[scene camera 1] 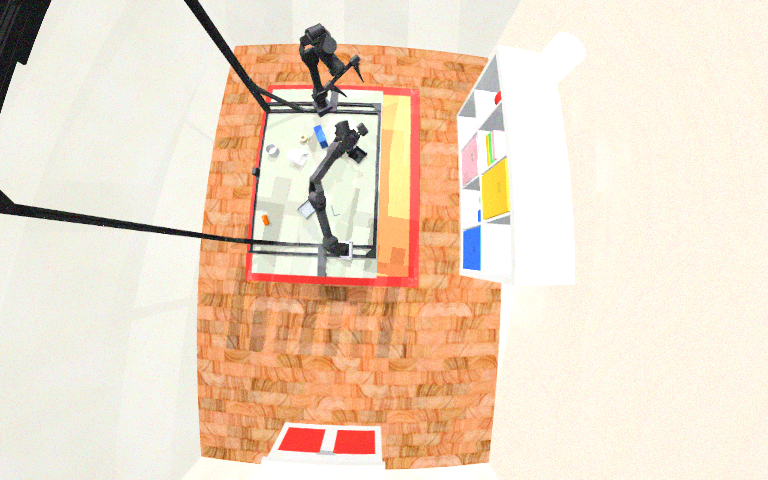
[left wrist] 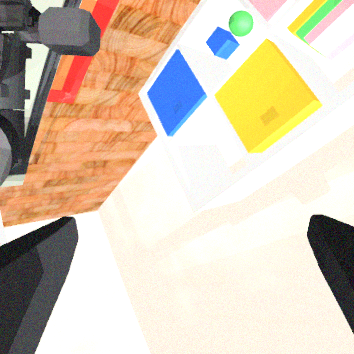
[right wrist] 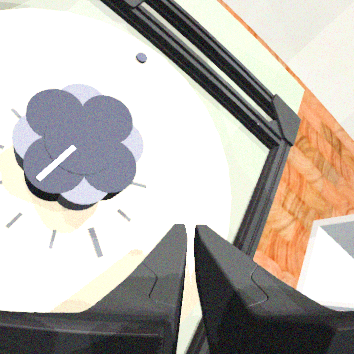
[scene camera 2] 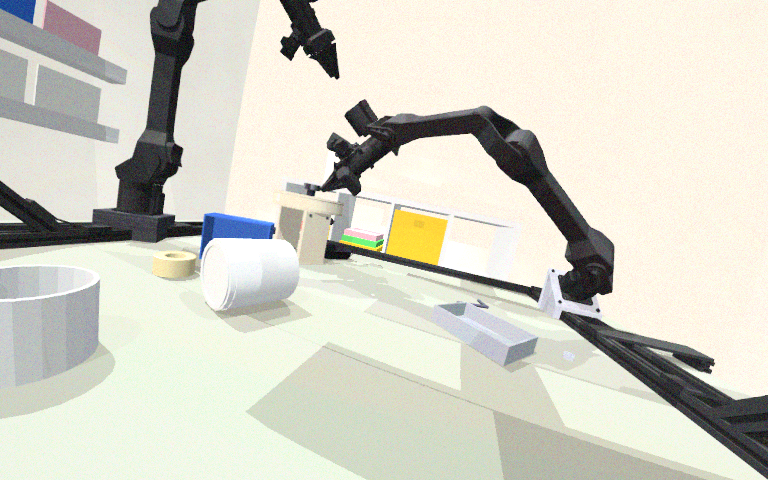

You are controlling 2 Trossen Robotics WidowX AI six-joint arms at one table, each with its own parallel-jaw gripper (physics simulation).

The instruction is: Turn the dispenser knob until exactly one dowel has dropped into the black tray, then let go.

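Frame: origin at the left arm's base, x down, y back, z left, level; millimetres.
Seen in the pictures: left gripper, fingertip midpoint: (scene camera 1: 355, 90) (left wrist: 193, 226) (scene camera 2: 335, 78); right gripper, fingertip midpoint: (scene camera 1: 353, 134) (right wrist: 188, 234) (scene camera 2: 321, 190); left arm's base, link origin: (scene camera 1: 321, 103) (scene camera 2: 138, 212); right arm's base, link origin: (scene camera 1: 345, 250) (scene camera 2: 574, 289).
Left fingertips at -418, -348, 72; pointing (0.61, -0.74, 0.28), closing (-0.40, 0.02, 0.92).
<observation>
Offsets run from my left fingertips to a thing's top centre, as dx, dy, dz. "pt": to the spot under its first point.
The dark lobed knob {pt +300, +26, -107} (scene camera 2: 310, 187) (right wrist: 102, 120) with a white line sits on the dispenser's pale round top (scene camera 2: 283, 199) (right wrist: 185, 125). My right gripper (scene camera 2: 323, 189) (right wrist: 188, 234) is shut, a narrow gap between its tips and nothing held. It is beside the knob, apart from it in the right wrist view. The black tray {+441, -66, -61} (scene camera 1: 357, 154) (scene camera 2: 338, 251) is at the dispenser's foot; its inside is too small to read, and no dowel can be made out. My left gripper (scene camera 1: 352, 88) (scene camera 2: 337, 76) (left wrist: 193, 226) is open and empty, high above and away from the dispenser.
A blue box {+385, +149, -191} (scene camera 1: 320, 136) (scene camera 2: 237, 227), a tan ring {+440, +221, -285} (scene camera 2: 164, 268), a white cylinder {pt +413, +112, -420} (scene camera 2: 254, 273) and a grey round container {+410, +251, -487} (scene camera 2: 50, 333) lie around the dispenser. A grey tray {+440, -184, -476} (scene camera 1: 305, 209) (scene camera 2: 515, 352) lies nearer my right arm's base. An orange object {+434, -85, -733} (scene camera 1: 265, 218) is at the left edge.
</observation>
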